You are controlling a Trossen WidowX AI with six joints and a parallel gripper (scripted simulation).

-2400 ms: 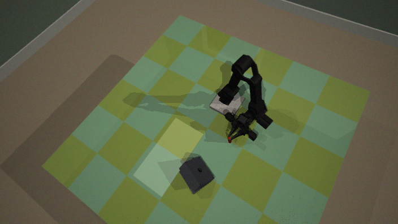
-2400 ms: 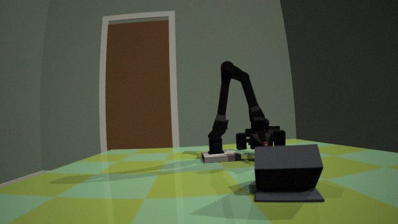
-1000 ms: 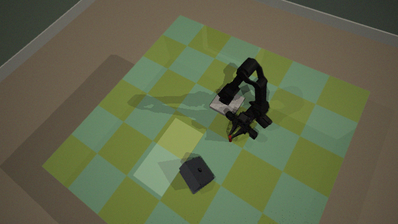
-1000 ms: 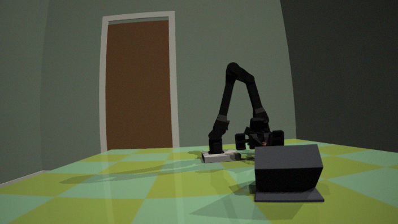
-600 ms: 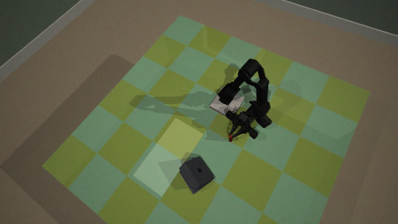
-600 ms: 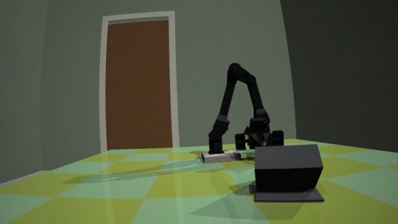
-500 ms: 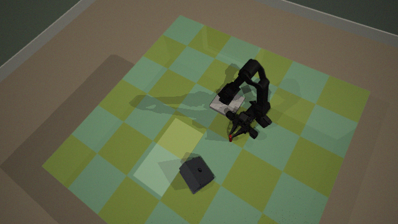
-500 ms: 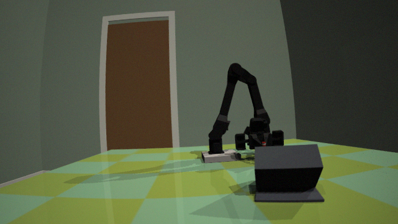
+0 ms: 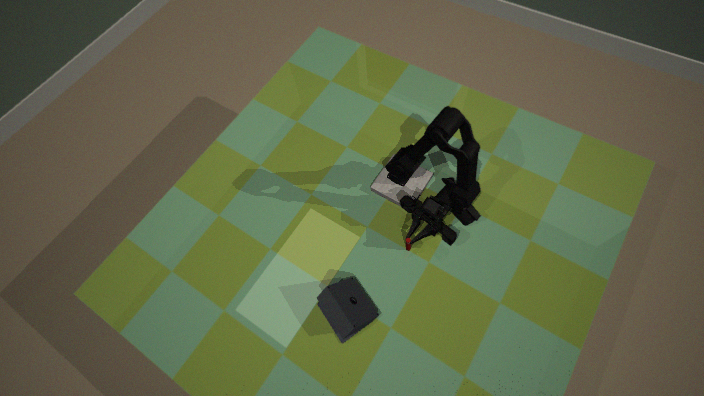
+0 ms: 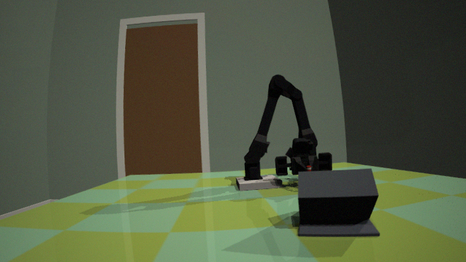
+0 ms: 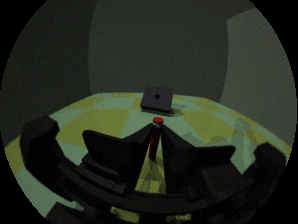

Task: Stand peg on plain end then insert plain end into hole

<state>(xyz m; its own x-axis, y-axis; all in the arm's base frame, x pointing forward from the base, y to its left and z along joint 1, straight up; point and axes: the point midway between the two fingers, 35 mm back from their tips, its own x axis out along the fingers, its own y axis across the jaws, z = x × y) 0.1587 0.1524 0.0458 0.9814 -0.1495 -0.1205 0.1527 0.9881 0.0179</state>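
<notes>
Right now the red peg is 1 cm below my gripper tip. From my gripper tip the other things lie so: dark sloped panel (24 cm ahead, 4 cm to the right, 2 cm below).
</notes>
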